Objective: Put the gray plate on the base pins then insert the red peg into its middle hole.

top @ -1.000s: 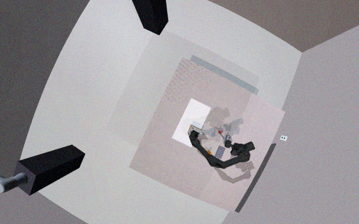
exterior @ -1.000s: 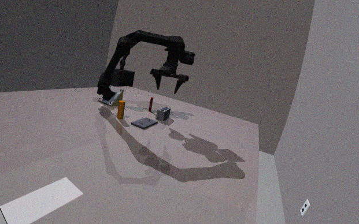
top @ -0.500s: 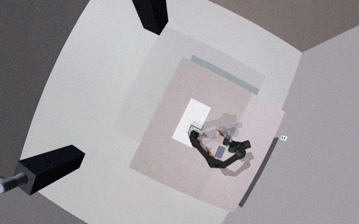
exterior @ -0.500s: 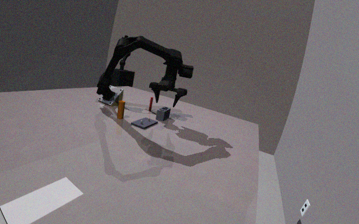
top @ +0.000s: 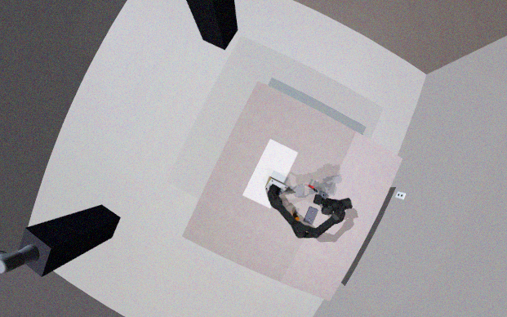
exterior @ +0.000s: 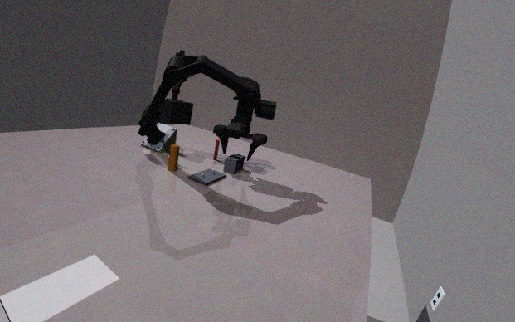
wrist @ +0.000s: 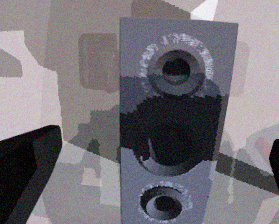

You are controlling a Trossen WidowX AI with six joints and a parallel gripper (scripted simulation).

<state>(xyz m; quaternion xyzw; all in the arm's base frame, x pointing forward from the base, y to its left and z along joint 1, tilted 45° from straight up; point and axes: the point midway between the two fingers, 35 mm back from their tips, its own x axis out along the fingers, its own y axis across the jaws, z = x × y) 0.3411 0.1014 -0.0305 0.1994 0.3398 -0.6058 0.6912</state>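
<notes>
Right now the gray plate is 10 mm below my gripper tip. The rest, counted from my gripper tip: orange cylinder: 200 mm to the right, 110 mm behind, 10 mm below; red peg: 120 mm behind, 40 mm to the left, 10 mm below; base: 150 mm to the right, 40 mm below.
</notes>
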